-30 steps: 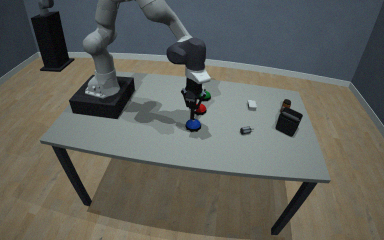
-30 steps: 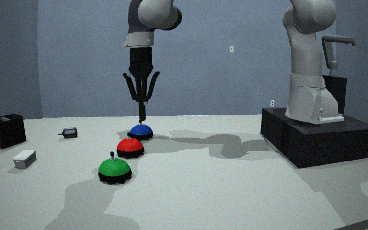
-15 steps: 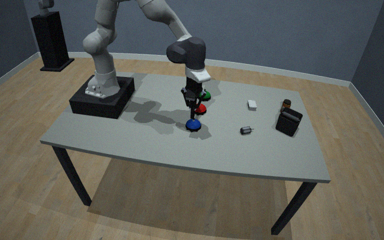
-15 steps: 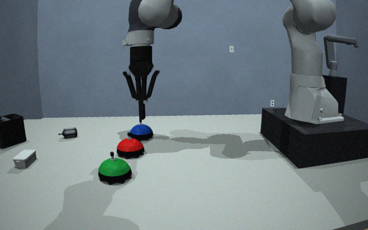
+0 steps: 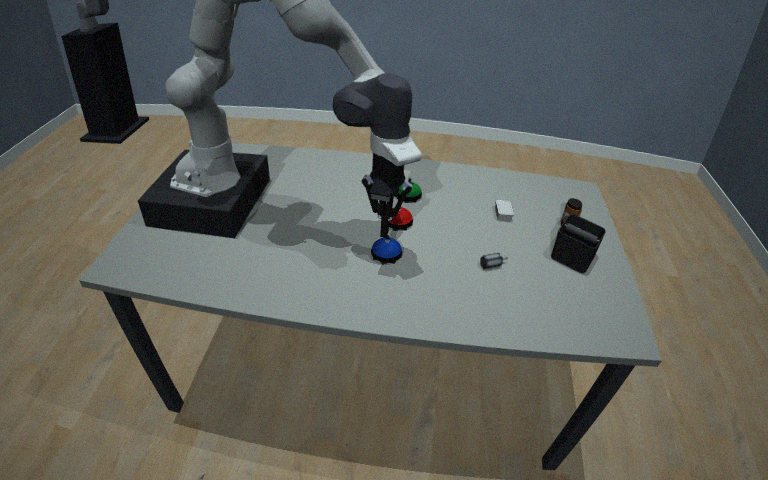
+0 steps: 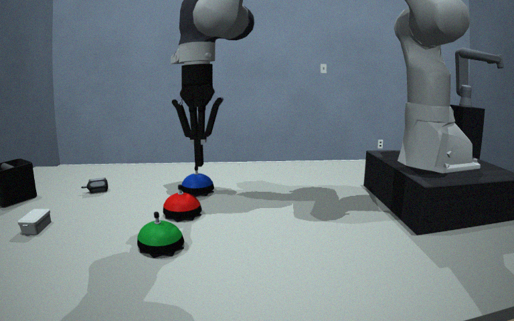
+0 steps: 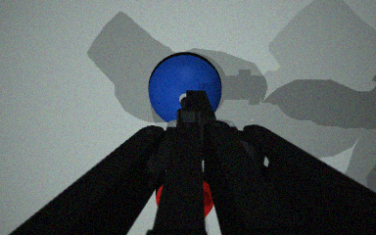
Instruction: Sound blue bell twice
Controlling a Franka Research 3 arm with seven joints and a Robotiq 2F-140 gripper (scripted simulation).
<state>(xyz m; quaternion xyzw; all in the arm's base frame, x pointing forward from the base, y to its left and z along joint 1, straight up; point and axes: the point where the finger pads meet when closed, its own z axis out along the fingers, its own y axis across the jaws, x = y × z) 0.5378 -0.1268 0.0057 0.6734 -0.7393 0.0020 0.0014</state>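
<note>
Now: the blue bell 60 mm below my hand and 10 mm ahead of it. Also, from my hand: black container 550 mm ahead, 90 mm to the left, 60 mm below.
</note>
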